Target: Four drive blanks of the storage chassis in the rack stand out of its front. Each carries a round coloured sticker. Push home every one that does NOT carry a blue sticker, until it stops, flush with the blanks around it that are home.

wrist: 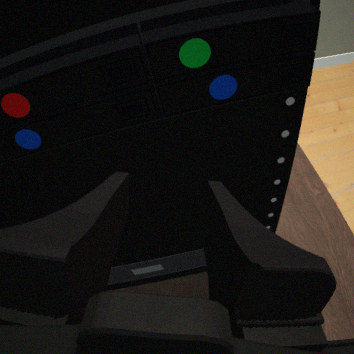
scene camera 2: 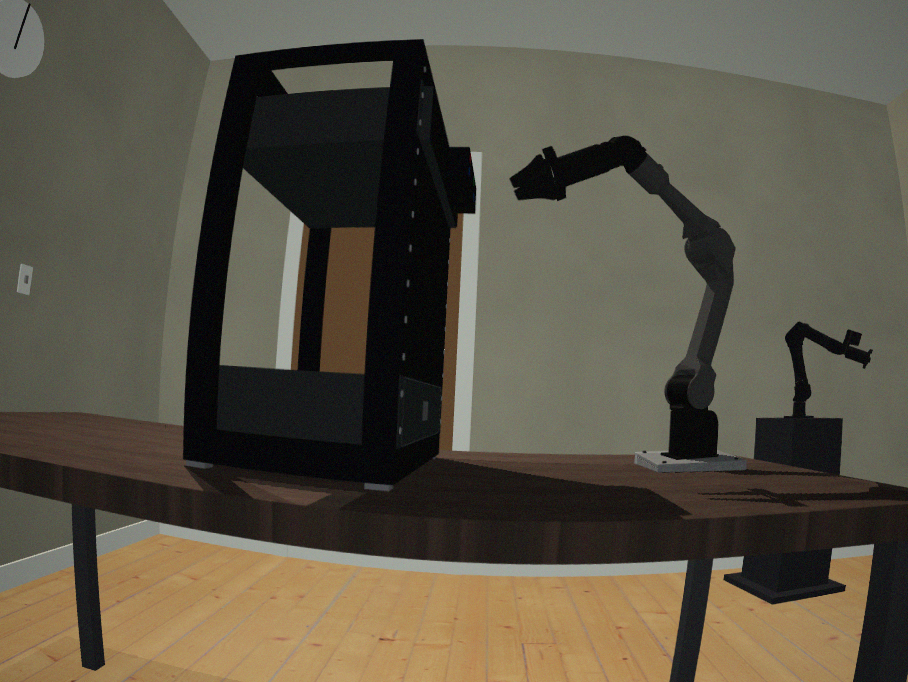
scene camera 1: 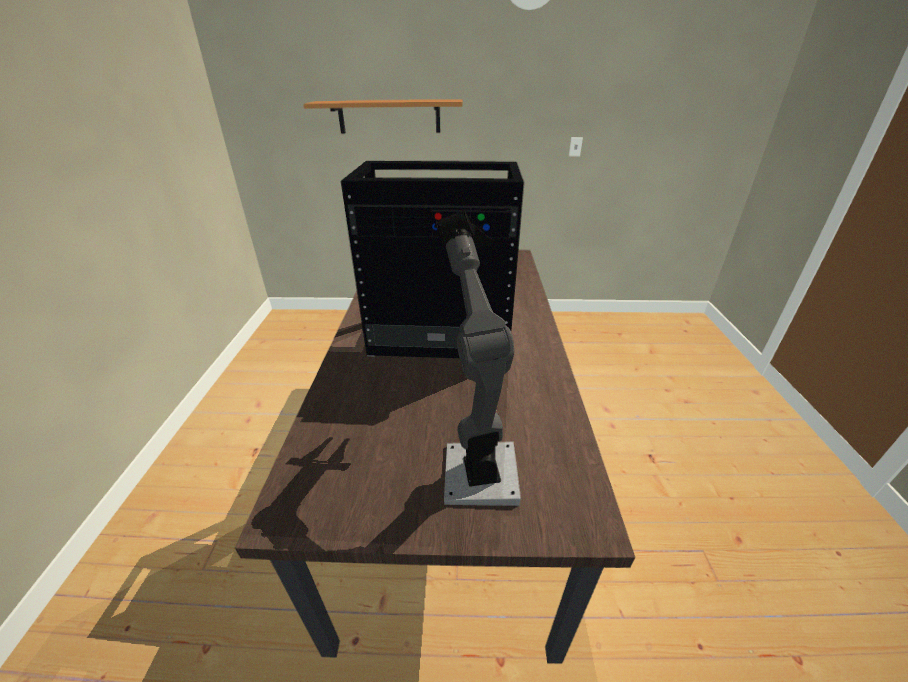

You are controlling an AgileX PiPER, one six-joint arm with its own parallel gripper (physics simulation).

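Observation:
The storage chassis (scene camera 1: 374, 220) sits high in the black rack (scene camera 1: 431, 191) (scene camera 2: 381, 293). A red sticker (scene camera 1: 438, 216) (wrist: 15, 105) is at upper left, above a blue sticker (scene camera 1: 434, 226) (wrist: 28, 139). A green sticker (scene camera 1: 480, 217) (wrist: 195, 53) is at upper right, above another blue sticker (scene camera 1: 485, 227) (wrist: 223, 87). Dark blanks (scene camera 2: 463, 179) stand out of the front in scene camera 2; their separate depths are hard to tell. My gripper (scene camera 2: 515, 188) (wrist: 165, 194) is partly open and empty, in front of the blanks and apart from them. The arm hides its fingers in scene camera 1.
A grey unit (scene camera 1: 396, 336) (scene camera 2: 419, 414) fills the rack's bottom. The rack and the arm's base plate (scene camera 1: 482, 496) (scene camera 2: 689, 463) stand on the wooden table (scene camera 1: 557, 440). A second arm (scene camera 2: 800, 367) stands on a pedestal behind. A wall shelf (scene camera 1: 383, 104) hangs beyond the rack.

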